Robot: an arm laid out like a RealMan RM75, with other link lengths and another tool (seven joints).
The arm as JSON. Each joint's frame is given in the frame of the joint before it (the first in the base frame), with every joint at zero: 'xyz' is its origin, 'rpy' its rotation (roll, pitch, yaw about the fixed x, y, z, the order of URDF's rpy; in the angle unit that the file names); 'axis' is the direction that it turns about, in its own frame. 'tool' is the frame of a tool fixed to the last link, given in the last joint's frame.
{
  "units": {
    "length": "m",
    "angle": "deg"
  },
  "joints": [
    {
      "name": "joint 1",
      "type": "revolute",
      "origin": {
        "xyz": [
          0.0,
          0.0,
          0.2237
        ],
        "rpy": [
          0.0,
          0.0,
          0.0
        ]
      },
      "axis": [
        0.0,
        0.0,
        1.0
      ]
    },
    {
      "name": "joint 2",
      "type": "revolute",
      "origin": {
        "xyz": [
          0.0,
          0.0,
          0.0
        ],
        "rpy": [
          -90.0,
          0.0,
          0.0
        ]
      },
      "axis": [
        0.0,
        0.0,
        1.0
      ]
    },
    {
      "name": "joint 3",
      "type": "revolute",
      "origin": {
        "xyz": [
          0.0,
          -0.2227,
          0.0
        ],
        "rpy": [
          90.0,
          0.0,
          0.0
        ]
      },
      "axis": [
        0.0,
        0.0,
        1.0
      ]
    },
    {
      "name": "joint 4",
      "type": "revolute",
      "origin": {
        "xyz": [
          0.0,
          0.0,
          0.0
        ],
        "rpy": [
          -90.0,
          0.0,
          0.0
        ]
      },
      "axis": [
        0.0,
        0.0,
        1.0
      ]
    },
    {
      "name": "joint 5",
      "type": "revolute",
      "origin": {
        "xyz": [
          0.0,
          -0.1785,
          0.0
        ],
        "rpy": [
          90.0,
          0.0,
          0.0
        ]
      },
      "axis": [
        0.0,
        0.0,
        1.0
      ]
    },
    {
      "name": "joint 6",
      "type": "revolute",
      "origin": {
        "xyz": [
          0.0,
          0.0,
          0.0
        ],
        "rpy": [
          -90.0,
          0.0,
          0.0
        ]
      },
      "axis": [
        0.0,
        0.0,
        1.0
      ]
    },
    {
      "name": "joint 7",
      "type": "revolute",
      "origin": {
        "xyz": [
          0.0,
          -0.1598,
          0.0
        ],
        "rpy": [
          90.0,
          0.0,
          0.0
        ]
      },
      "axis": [
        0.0,
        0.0,
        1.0
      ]
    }
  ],
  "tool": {
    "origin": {
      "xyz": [
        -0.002,
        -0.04,
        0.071
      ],
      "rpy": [
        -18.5,
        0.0,
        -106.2
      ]
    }
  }
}
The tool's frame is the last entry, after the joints.
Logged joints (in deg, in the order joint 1, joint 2, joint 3, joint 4, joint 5, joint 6, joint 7), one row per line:
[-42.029 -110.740 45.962 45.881 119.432 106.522 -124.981]
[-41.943 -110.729 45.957 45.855 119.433 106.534 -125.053]
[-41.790 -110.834 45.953 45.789 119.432 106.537 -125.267]
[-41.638 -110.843 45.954 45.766 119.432 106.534 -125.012]
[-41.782 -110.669 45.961 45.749 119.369 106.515 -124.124]
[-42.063 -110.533 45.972 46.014 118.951 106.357 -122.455]
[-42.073 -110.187 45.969 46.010 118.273 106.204 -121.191]
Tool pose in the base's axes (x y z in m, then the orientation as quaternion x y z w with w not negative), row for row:
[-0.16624 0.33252 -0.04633 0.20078 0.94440 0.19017 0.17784]
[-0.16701 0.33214 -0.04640 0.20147 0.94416 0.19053 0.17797]
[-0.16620 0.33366 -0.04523 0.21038 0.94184 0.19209 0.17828]
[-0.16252 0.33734 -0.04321 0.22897 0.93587 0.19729 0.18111]
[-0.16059 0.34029 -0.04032 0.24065 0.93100 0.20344 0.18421]
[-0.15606 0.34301 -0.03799 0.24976 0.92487 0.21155 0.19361]
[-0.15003 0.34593 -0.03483 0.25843 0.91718 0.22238 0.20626]
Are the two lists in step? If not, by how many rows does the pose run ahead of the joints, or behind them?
The pose runs 2 rows ahead of the joints: the pose in row i belongs to the joints in row i + 2.
